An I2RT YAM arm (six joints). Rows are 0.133 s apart.
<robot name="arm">
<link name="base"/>
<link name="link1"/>
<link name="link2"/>
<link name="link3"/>
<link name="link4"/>
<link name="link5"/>
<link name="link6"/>
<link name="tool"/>
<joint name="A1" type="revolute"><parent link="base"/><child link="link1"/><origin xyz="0.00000 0.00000 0.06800"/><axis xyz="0 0 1"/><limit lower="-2.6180" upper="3.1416"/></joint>
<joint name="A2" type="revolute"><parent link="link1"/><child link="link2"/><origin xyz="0.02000 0.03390 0.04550"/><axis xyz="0 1 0"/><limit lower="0.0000" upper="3.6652"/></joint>
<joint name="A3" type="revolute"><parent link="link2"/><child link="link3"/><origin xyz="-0.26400 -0.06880 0.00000"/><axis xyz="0 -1 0"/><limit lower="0.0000" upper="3.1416"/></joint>
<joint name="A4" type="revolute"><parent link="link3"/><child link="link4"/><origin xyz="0.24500 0.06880 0.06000"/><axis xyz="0 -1 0"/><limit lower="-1.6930" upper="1.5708"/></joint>
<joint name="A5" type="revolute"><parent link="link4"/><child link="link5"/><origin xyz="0.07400 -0.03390 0.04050"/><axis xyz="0 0 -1"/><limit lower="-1.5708" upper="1.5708"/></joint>
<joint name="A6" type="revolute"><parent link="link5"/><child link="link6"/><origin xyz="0.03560 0.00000 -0.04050"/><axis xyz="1 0 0"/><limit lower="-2.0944" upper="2.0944"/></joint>
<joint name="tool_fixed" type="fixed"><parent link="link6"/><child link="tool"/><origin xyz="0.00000 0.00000 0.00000" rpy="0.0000 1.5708 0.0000"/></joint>
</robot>
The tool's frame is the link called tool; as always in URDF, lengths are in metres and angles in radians.
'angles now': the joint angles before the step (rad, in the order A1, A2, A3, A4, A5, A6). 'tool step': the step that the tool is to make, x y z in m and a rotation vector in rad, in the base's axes. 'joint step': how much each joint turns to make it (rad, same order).
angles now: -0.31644, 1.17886, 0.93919, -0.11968, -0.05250, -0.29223
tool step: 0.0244, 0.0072, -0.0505, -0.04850, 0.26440, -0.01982
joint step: 0.06455, 0.14608, -0.01057, -0.08320, 0.12992, -0.06818
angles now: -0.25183, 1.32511, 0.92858, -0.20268, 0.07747, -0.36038
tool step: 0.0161, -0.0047, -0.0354, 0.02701, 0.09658, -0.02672
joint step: 0.00059, 0.11908, -0.01263, 0.02983, 0.02045, 0.01828
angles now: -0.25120, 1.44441, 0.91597, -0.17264, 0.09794, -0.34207
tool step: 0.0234, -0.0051, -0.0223, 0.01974, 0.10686, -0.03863
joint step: 0.00657, 0.14269, 0.07743, -0.04623, 0.03771, 0.02605
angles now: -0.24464, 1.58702, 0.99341, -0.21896, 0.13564, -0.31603
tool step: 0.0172, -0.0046, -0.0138, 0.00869, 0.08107, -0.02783
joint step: 0.00194, 0.10284, 0.07684, -0.05707, 0.02794, 0.01530
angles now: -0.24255, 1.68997, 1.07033, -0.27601, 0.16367, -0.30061
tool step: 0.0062, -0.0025, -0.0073, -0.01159, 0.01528, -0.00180
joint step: -0.00144, 0.03729, 0.01460, 0.01219, 0.01193, -0.00912
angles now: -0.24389, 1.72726, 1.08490, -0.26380, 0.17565, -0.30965
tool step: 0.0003, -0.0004, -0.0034, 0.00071, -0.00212, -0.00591
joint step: -0.00065, 0.00654, -0.00731, 0.01486, 0.00230, 0.00496
